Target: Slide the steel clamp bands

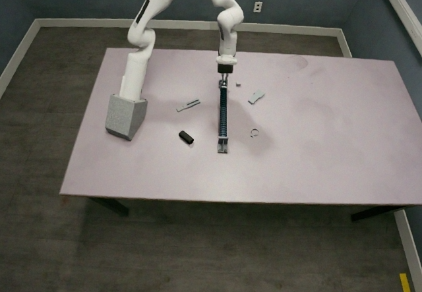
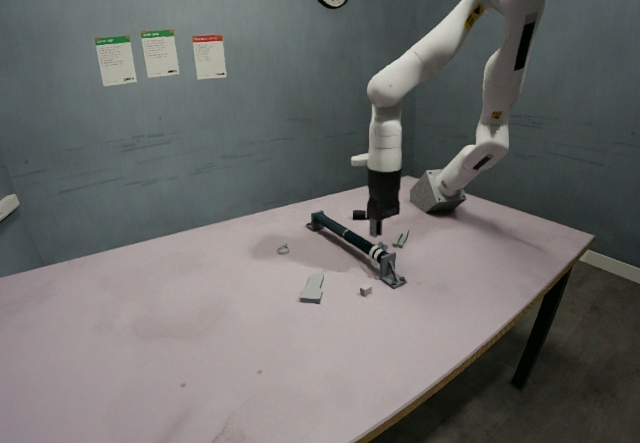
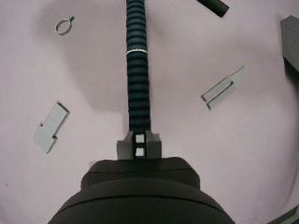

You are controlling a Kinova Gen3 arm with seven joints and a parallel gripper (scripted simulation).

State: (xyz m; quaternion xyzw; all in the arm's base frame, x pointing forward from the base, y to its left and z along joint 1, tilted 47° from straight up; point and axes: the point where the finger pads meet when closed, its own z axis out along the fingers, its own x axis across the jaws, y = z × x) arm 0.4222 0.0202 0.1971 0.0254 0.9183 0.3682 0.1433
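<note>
The grey block is 110 mm below my hand, 80 mm to the left of it and 80 mm ahead of it.
</note>
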